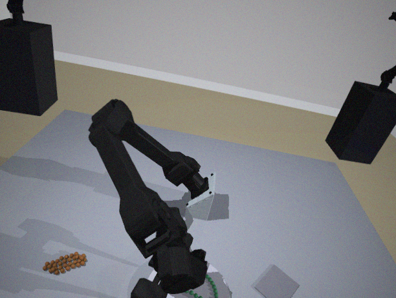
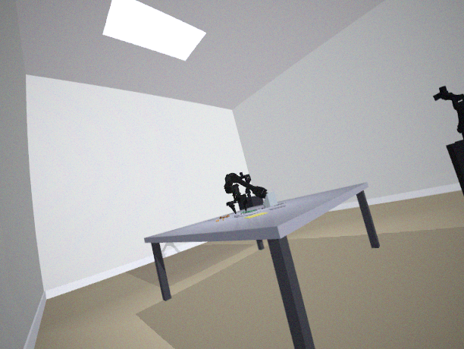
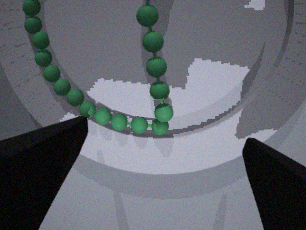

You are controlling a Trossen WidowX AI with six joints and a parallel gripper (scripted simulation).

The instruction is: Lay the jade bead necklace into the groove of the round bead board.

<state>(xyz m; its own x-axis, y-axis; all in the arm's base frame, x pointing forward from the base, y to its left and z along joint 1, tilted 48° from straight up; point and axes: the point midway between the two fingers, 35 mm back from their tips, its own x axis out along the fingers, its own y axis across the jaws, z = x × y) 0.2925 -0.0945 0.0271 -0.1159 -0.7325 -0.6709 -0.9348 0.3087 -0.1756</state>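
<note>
The round bead board is 60 mm to the left of my gripper tip, 10 mm below it and 10 mm ahead of it. Also, from my gripper tip: yellow strip 290 mm to the left, 200 mm ahead, 20 mm below; then flat grey square 300 mm to the left, 40 mm behind, 20 mm below.
</note>
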